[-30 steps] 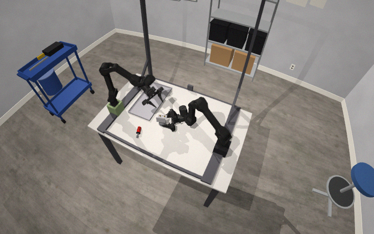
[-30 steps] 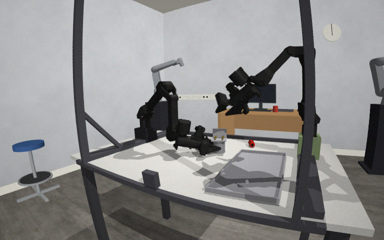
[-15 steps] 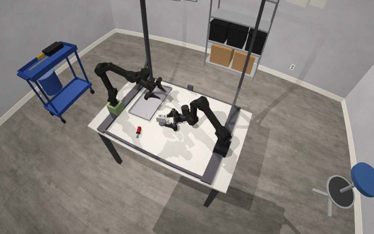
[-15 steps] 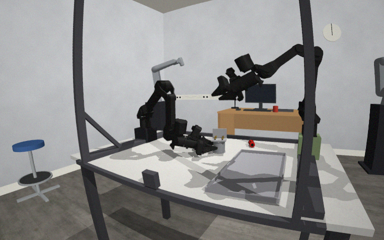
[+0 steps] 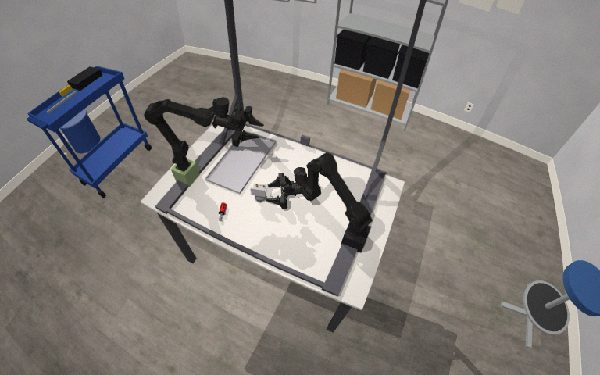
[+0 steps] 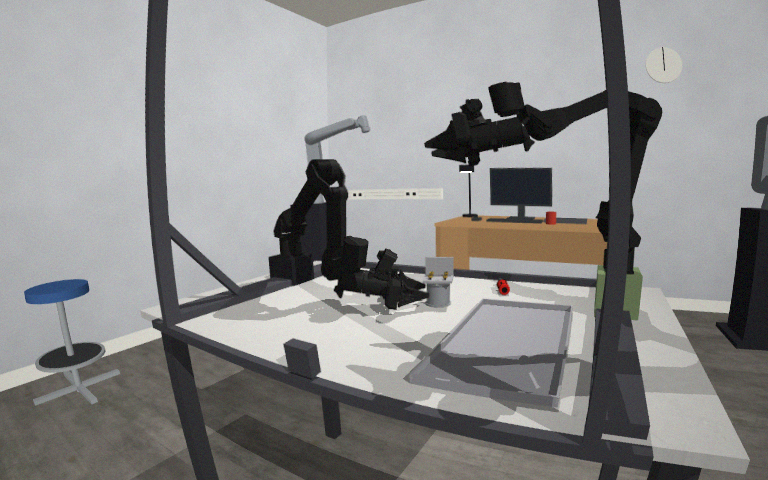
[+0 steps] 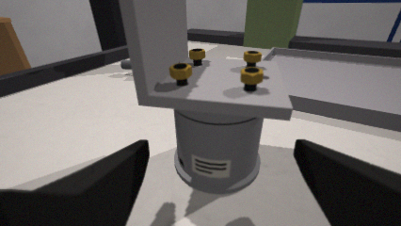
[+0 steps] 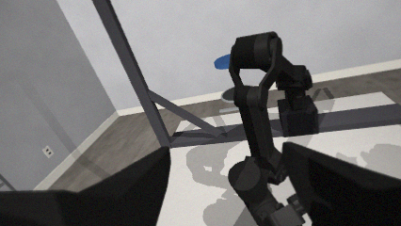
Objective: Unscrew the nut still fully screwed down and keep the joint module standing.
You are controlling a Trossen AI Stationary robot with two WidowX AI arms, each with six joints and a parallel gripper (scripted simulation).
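My left hand is 20 mm short of the grey joint module, 60 mm to the left of it and 10 mm above it. From my left hand the other things lie so: l-shaped bracket: 30 mm ahead, 50 mm to the right, 30 mm above; red-handled nut driver: 190 mm ahead, 180 mm to the right, 30 mm below; shallow grey tray: 160 mm behind, 270 mm to the right, 30 mm below.
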